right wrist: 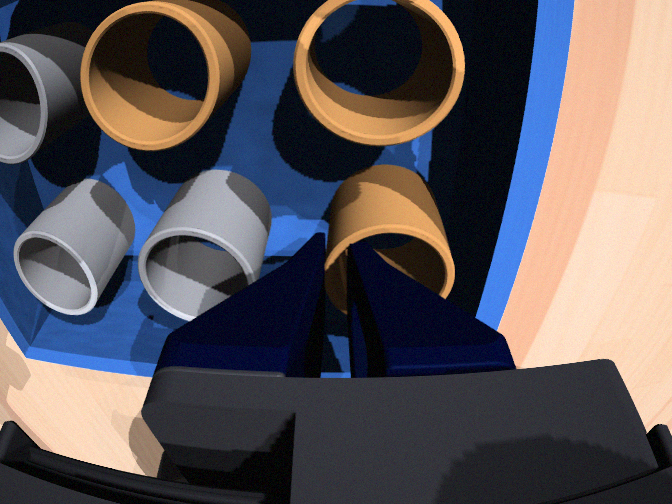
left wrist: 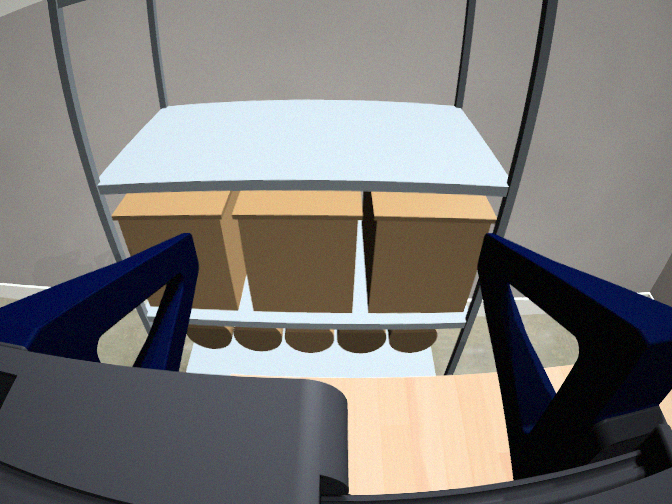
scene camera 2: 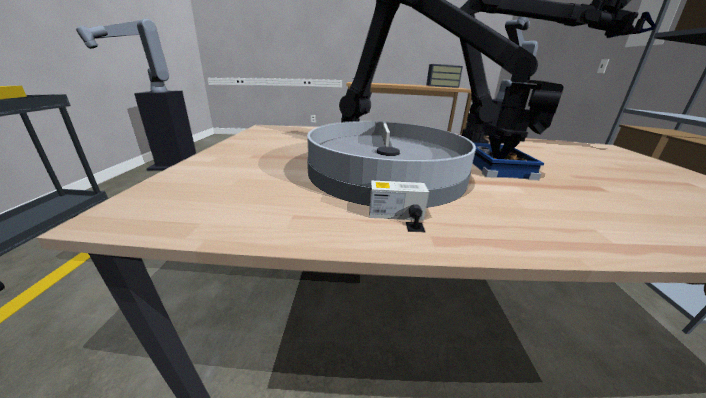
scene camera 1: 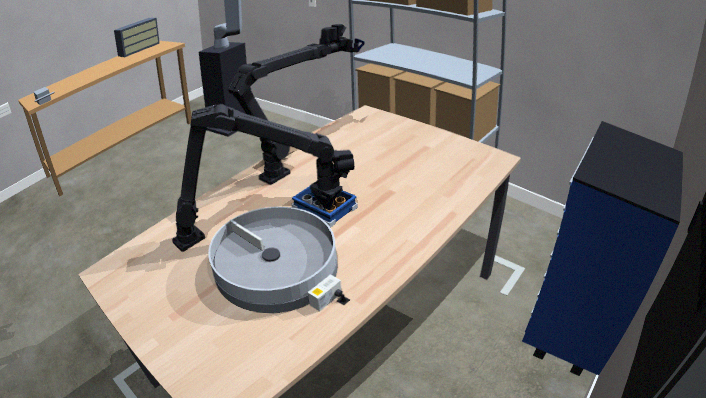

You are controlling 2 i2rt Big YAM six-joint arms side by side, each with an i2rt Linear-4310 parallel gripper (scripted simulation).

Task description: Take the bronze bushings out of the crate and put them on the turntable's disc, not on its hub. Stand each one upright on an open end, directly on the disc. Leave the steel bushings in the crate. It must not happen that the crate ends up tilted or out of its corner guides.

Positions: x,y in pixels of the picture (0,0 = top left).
Scene:
A blue crate shows in the right wrist view (485,163), in scene camera 2 and in scene camera 1; in the left wrist view it is out of frame. One and the same spot on the blue crate: (scene camera 2: 507,168) is (scene camera 1: 338,213).

